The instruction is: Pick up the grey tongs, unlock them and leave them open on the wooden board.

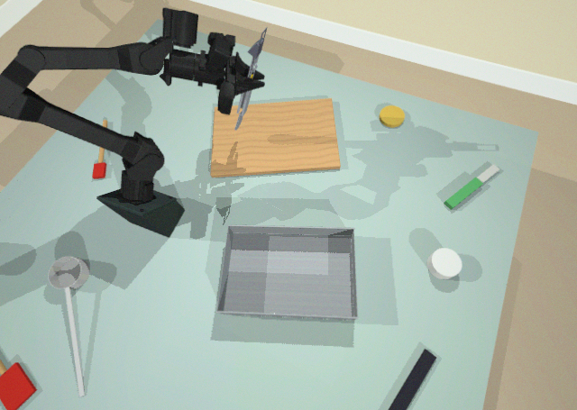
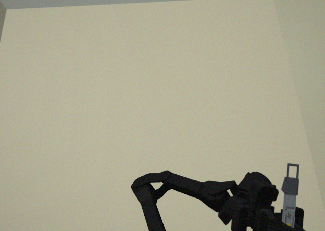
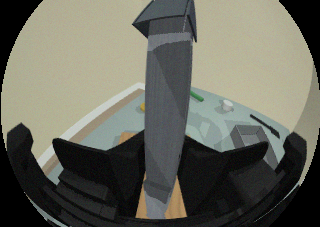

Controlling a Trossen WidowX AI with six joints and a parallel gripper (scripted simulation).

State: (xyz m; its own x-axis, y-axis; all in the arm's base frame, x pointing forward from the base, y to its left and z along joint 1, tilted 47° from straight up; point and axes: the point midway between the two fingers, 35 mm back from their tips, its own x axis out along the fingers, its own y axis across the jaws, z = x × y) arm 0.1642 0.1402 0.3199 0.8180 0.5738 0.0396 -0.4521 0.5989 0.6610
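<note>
The wooden board is 220 mm below my gripper tip. The rest, counted from my gripper tip: red-headed tool (440 mm behind, 250 mm to the right, 220 mm below); then yellow disc (290 mm ahead, 190 mm to the left, 220 mm below); then roasting tin (200 mm ahead, 340 mm to the right, 200 mm below).
</note>
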